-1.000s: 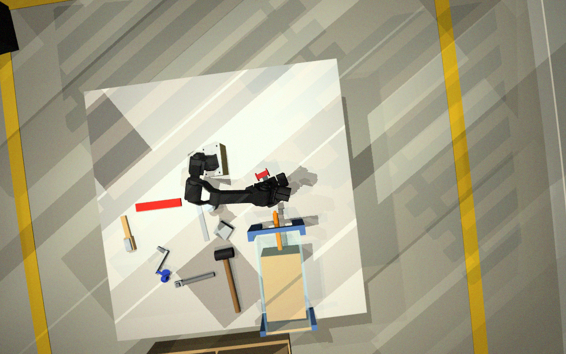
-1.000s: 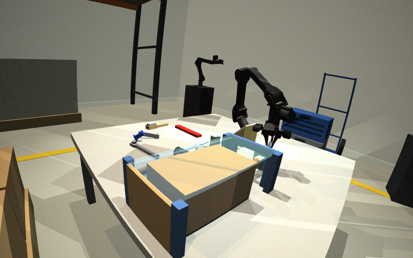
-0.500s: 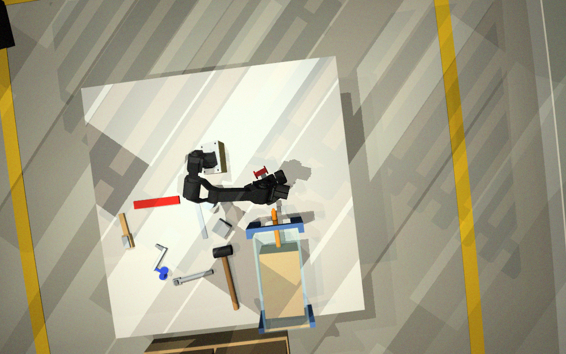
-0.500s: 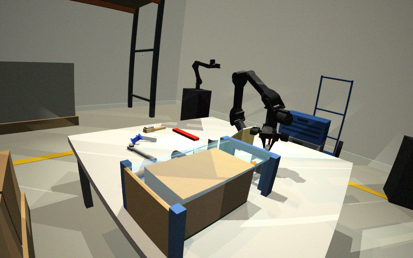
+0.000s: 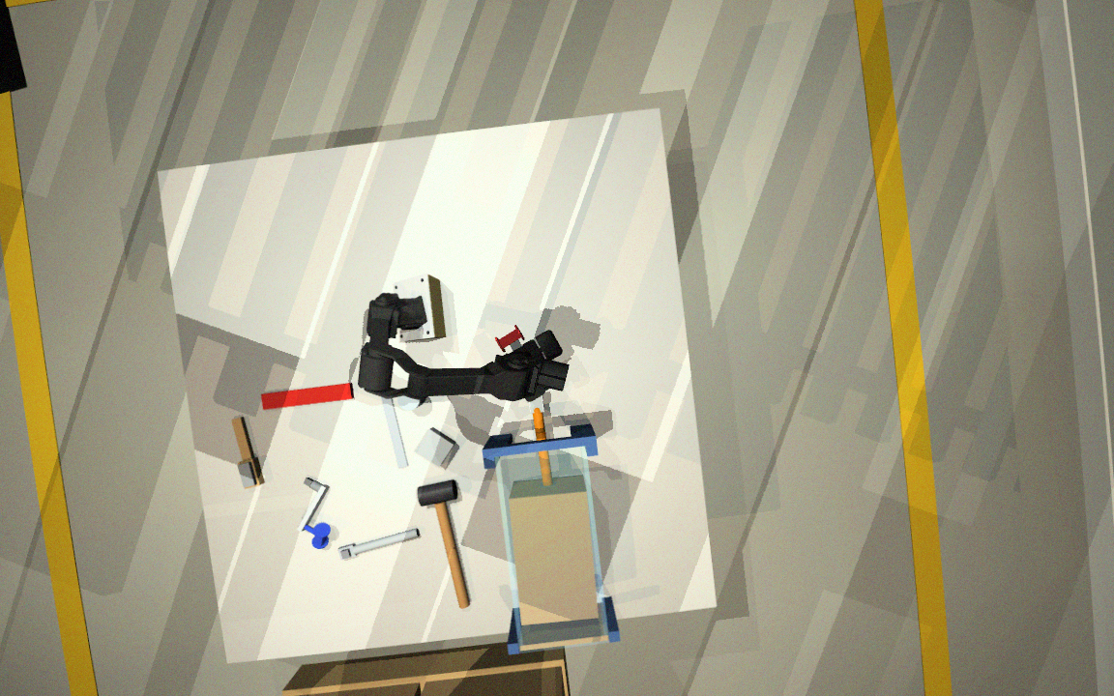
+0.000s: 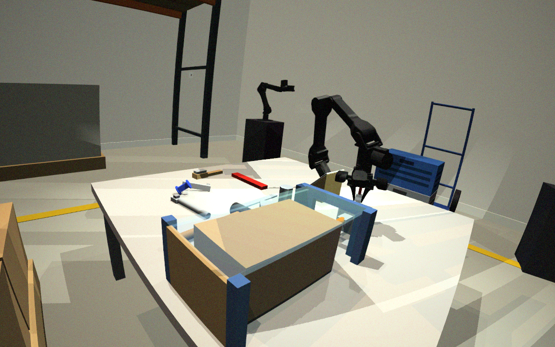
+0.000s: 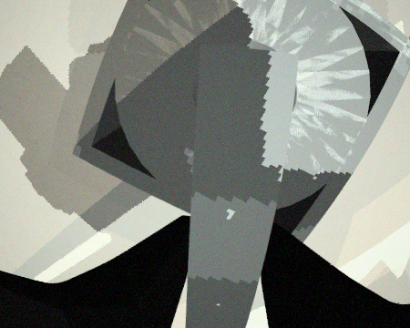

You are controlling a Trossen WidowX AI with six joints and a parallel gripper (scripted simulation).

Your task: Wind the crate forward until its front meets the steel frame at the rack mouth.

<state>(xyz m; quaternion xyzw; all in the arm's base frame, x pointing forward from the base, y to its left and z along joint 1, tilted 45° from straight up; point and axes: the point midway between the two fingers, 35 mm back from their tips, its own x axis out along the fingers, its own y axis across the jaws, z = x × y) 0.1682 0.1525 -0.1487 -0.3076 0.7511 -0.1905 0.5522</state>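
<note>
My gripper tip is now 10 mm past the red-knobbed winch handle and 20 mm below it. Round my gripper tip: grey block (170 mm ahead, 280 mm to the right, 70 mm below); then winch (30 mm ahead, 60 mm below); then red knob (50 mm behind, 10 mm to the right, 50 mm above).
</note>
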